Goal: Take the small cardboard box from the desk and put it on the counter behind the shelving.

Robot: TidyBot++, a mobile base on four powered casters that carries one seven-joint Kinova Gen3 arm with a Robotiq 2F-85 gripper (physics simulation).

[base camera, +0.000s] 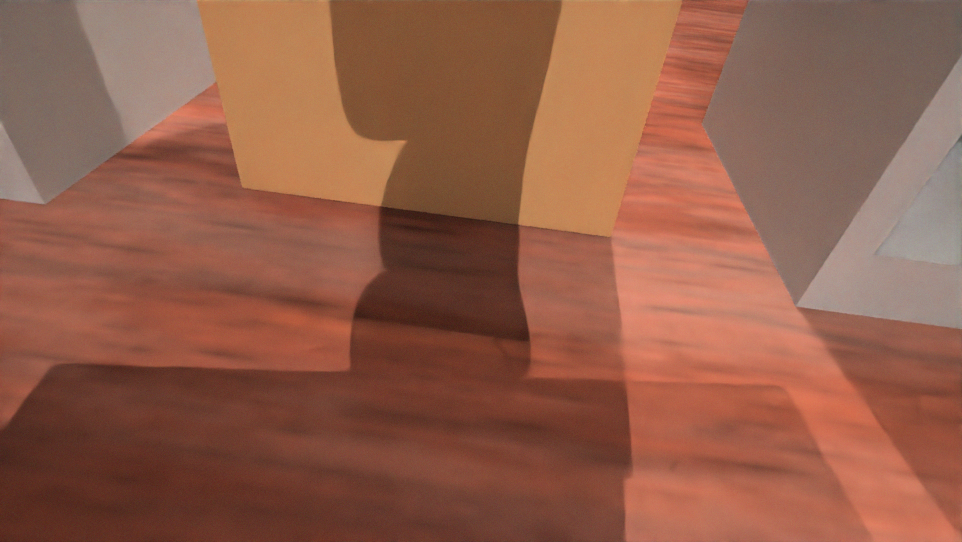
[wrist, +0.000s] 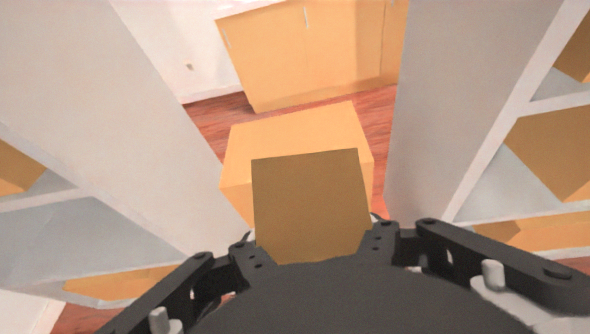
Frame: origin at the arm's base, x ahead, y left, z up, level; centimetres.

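Seen in the pictures: gripper, fingertip midpoint: (wrist: 311, 228).
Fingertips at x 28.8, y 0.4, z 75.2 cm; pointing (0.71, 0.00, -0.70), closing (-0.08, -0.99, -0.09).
Note:
A point is followed by its place in that frame.
The small cardboard box (wrist: 310, 205) {x 27.8, y -0.1, z 79.8 cm} is held in my gripper (wrist: 311, 228) {x 28.8, y 0.4, z 75.2 cm}, which is shut on it in the lower middle of the wrist view. The counter (wrist: 315, 60) {x 208.0, y -34.3, z 1.9 cm}, with tan cabinet fronts and thin handles, stands ahead at the top of the wrist view, beyond the gap between two shelving units. Its top is mostly cut off. The left shelving (wrist: 115, 115) {x 78.4, y 41.8, z 64.5 cm} (base camera: 50, 87) {x 67.3, y 43.3, z -29.3 cm} and the right shelving (wrist: 460, 100) {x 59.6, y -37.9, z 53.8 cm} (base camera: 807, 121) {x 63.9, y -38.5, z -25.7 cm} flank the gap. The gripper and the small box do not show in the base camera view.
A large cardboard box (base camera: 282, 121) {x 64.9, y 18.7, z -30.3 cm} (wrist: 295, 132) {x 80.0, y -1.0, z 41.3 cm} stands on the reddish wood floor (base camera: 201, 269) {x 50.7, y 24.3, z -39.7 cm} in the gap between the shelving units, directly ahead of the base. More boxes (wrist: 555, 150) {x 57.3, y -74.1, z 25.1 cm} sit on the shelves. A white wall (wrist: 170, 45) {x 285.4, y 93.0, z 22.3 cm} is left of the counter.

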